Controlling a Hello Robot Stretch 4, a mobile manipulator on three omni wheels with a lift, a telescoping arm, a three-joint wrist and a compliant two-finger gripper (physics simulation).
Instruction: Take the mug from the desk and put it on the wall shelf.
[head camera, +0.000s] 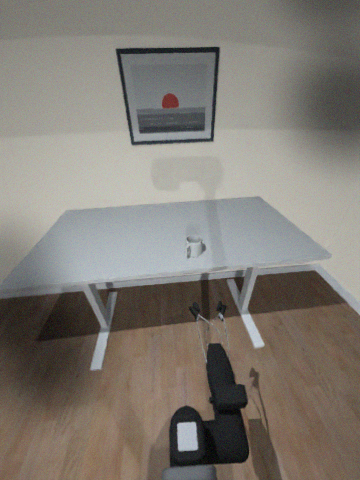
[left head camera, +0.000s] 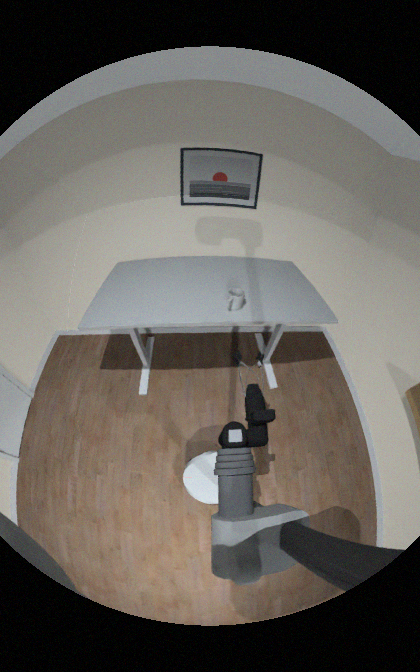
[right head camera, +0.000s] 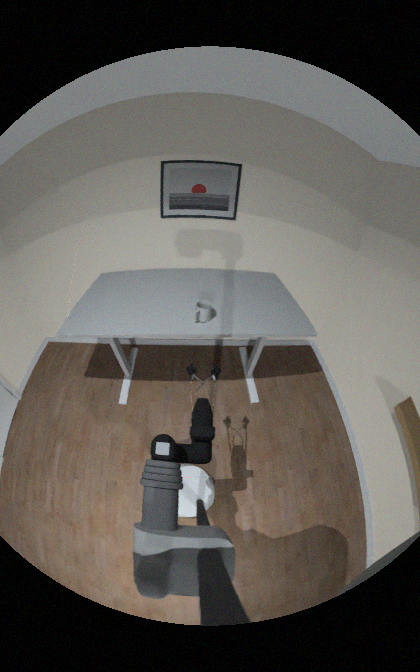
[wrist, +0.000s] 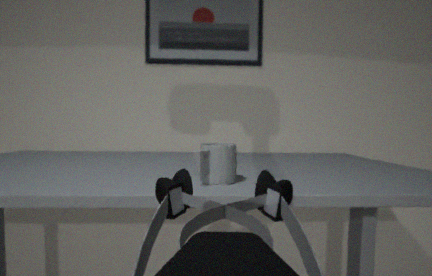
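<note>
A white mug (head camera: 194, 247) (left head camera: 236, 299) (right head camera: 204, 312) (wrist: 219, 164) stands upright on the grey desk (head camera: 125, 240) (left head camera: 160, 295) (right head camera: 135, 305) (wrist: 75, 175), near its front edge, with its handle toward the left. My gripper (head camera: 208, 310) (left head camera: 249, 358) (right head camera: 203, 372) (wrist: 223, 185) is open and empty. It is in front of the desk, apart from the mug; in the wrist view the mug shows beyond the gap between the fingertips. The wall shelf is a wooden board (left head camera: 415, 405) (right head camera: 410, 430) on the right wall, partly in view at the right edge of both side head views.
A framed picture (head camera: 170, 120) (left head camera: 220, 195) (right head camera: 199, 205) (wrist: 203, 40) hangs on the wall behind the desk. The desk's legs (head camera: 100, 307) (left head camera: 141, 350) (right head camera: 121, 357) (wrist: 361, 240) stand on the wooden floor, either side of the gripper. The robot's white base (left head camera: 201, 480) (right head camera: 192, 495) is below the arm.
</note>
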